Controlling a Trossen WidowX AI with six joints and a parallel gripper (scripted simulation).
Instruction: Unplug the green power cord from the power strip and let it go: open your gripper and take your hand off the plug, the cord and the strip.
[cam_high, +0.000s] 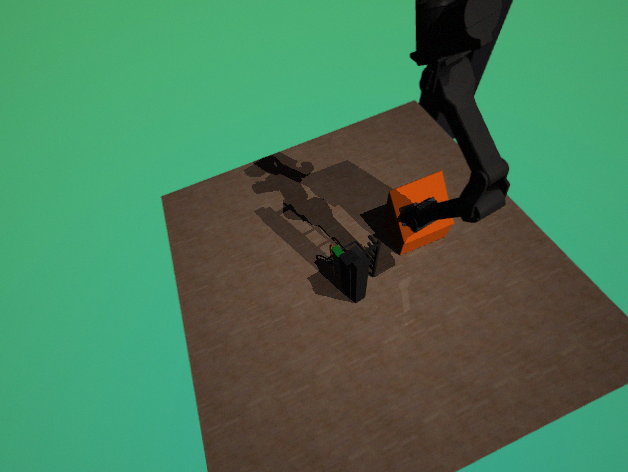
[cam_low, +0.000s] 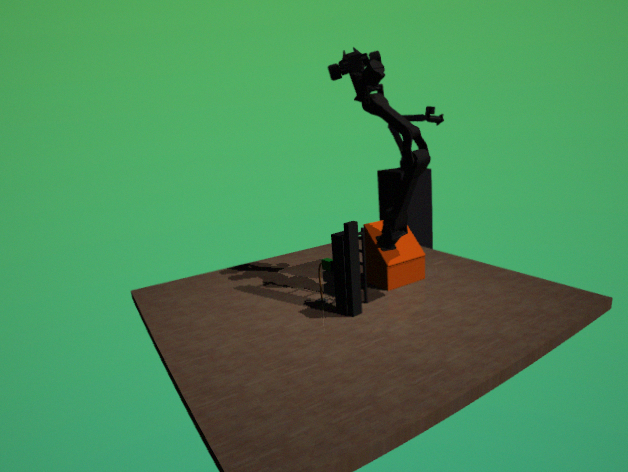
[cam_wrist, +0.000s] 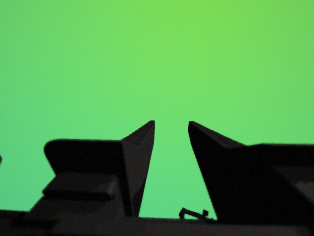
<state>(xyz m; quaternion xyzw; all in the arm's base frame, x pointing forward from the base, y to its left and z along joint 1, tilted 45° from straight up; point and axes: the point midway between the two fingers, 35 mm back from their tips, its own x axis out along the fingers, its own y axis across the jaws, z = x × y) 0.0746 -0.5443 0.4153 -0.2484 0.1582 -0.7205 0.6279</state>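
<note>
Right now my gripper tip is 710 mm above the green plug, 220 mm short of it and 170 mm to the right of it.
</note>
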